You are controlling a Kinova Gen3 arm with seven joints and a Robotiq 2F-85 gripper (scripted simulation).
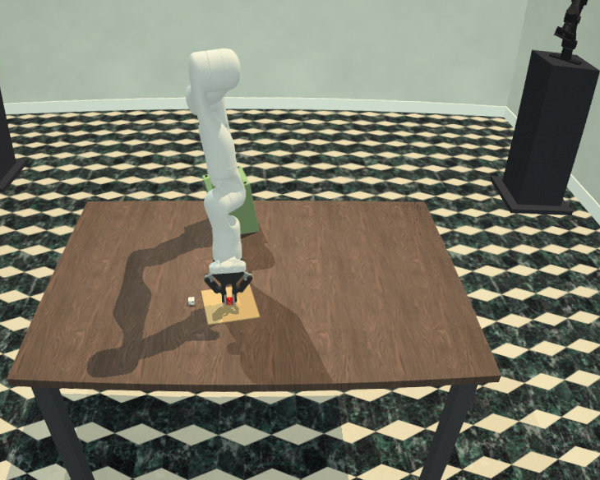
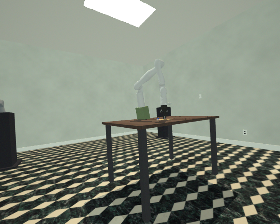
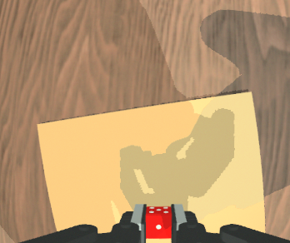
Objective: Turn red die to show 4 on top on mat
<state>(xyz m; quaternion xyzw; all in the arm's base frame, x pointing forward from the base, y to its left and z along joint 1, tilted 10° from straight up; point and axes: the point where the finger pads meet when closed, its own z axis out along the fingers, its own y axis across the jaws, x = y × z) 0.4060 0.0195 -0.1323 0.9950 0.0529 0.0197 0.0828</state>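
My hand is 10 mm above the red die. From my hand the other things lie so: mat: 20 mm below; white die: 110 mm to the right, 20 mm below; blue die: 90 mm behind, 20 mm to the right, 20 mm below.
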